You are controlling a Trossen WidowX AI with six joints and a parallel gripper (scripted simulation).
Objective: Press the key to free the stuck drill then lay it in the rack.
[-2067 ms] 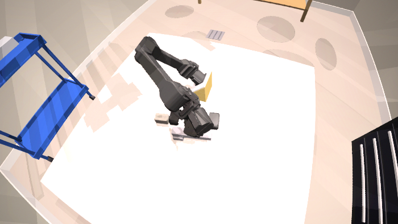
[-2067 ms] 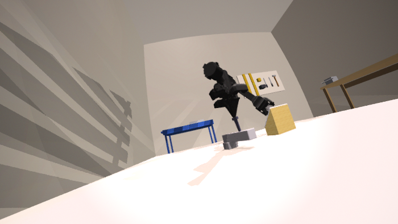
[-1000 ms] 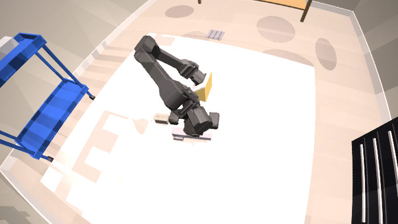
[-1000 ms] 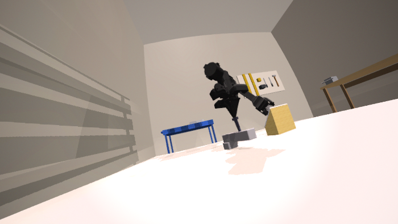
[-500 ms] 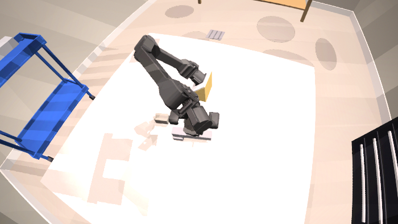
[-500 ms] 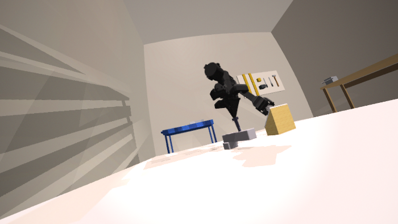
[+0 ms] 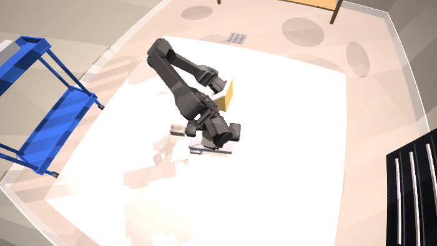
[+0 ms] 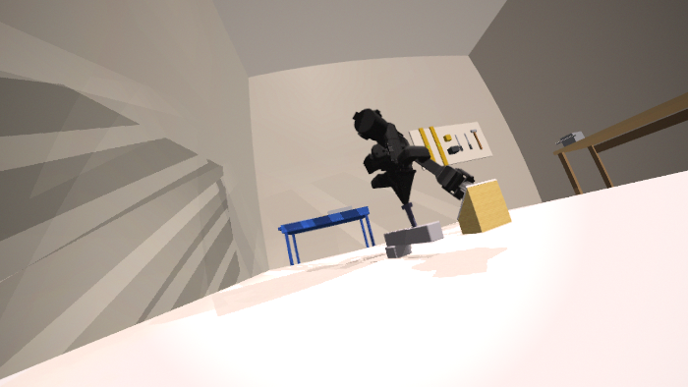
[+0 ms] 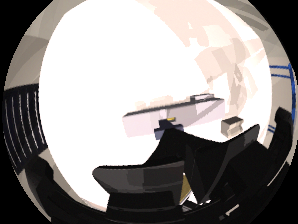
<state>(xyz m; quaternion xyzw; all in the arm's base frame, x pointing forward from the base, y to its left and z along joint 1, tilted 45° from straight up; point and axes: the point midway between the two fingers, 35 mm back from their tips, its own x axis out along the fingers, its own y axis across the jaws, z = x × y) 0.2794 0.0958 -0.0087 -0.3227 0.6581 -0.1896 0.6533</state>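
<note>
The pin is 3 cm below my gripper tip. The rest, counted from my gripper tip: tan rack: 21 cm to the right, 10 cm below, 4 cm behind; then yellow drill: 7 cm below, 5 cm to the right; then grey block: 8 cm below, 4 cm to the right.
</note>
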